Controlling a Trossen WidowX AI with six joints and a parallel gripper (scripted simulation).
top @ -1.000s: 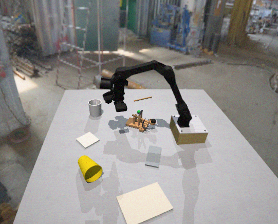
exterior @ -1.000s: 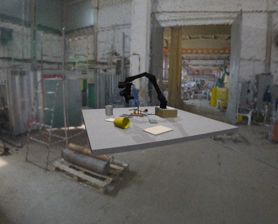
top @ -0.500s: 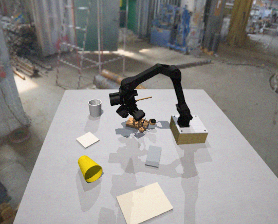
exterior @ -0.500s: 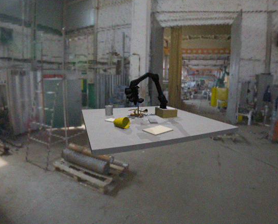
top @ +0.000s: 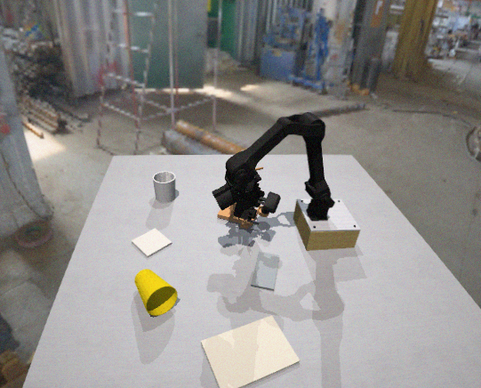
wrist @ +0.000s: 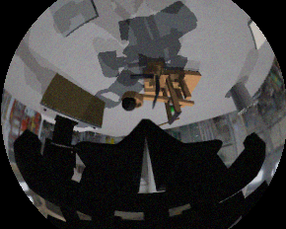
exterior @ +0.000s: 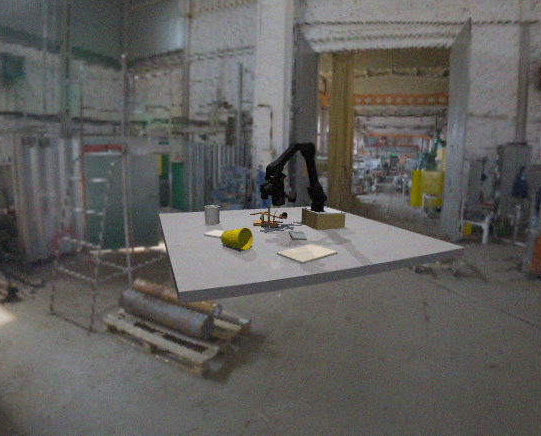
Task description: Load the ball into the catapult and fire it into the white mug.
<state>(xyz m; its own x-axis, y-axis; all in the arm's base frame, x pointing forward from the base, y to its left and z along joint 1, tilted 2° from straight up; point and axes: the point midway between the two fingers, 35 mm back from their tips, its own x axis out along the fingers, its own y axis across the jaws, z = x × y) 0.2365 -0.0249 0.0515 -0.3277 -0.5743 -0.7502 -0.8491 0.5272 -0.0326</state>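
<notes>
My gripper tip is 5 cm past the black ball, 4 cm to the left of it and 6 cm above it. The rest, counted from my gripper tip: green dot: 2 cm ahead, 22 cm to the right, 11 cm below; wooden catapult: 1 cm ahead, 5 cm to the right, 7 cm below; grey tile: 1 cm behind, 21 cm to the left, 12 cm below.
</notes>
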